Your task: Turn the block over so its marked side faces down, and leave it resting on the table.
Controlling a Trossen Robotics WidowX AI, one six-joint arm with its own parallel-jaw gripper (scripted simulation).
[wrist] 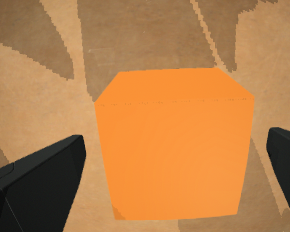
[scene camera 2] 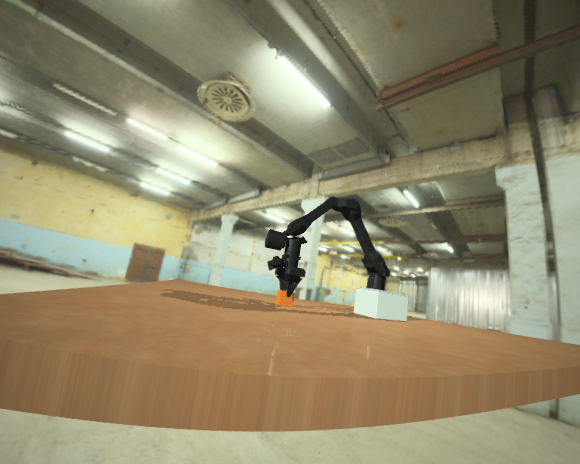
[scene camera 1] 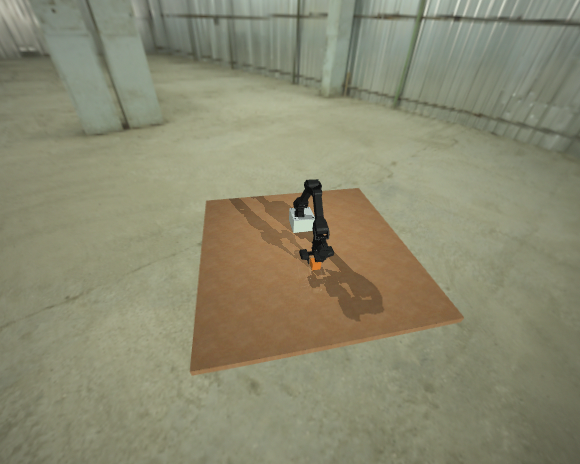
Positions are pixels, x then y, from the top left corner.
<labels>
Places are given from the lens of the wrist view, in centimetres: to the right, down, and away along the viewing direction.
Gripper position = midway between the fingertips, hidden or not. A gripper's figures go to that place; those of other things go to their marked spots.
my gripper (wrist: pixel 178 142): 1, 1, 10
orange block (wrist: pixel 175 142): 1, 1, 8
</labels>
